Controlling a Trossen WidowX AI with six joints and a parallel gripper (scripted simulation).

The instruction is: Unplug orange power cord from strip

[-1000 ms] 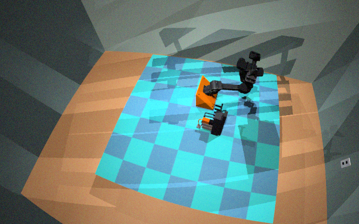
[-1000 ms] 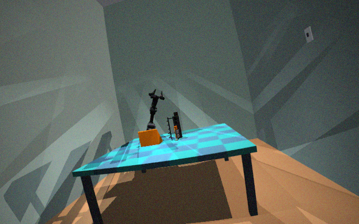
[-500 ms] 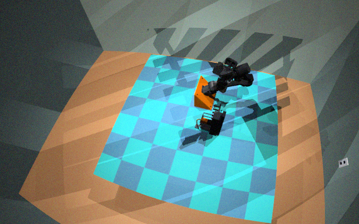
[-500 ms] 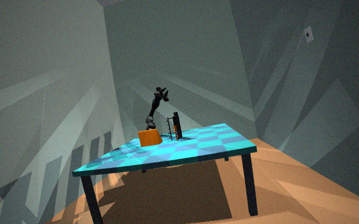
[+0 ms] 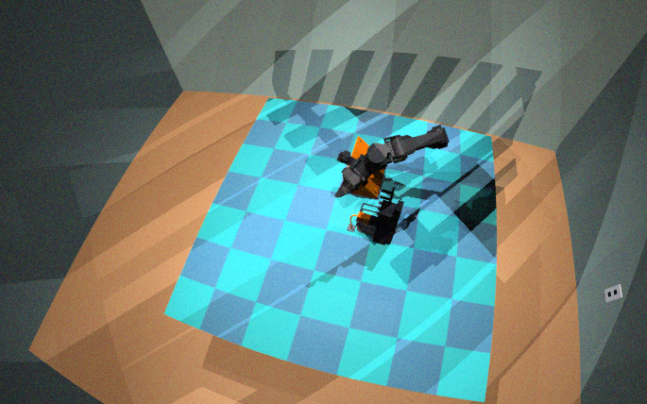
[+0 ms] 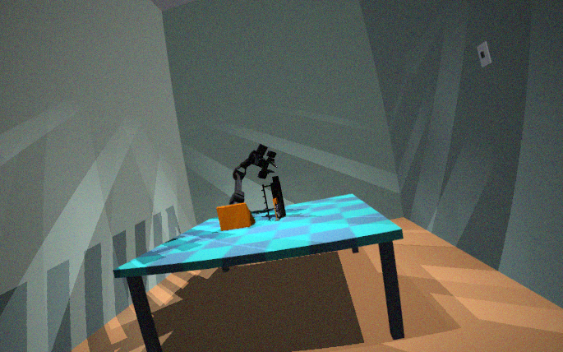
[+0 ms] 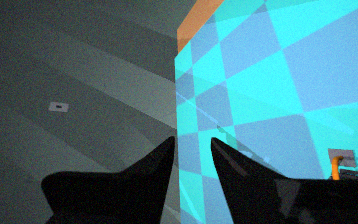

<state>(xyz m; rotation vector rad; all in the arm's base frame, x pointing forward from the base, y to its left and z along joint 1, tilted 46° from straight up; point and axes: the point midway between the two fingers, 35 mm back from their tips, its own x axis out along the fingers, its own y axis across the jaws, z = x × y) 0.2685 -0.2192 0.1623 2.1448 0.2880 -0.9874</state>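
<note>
Right now the orange plug is 190 mm below my gripper tip, 110 mm to the left of it and 50 mm behind it.
</note>
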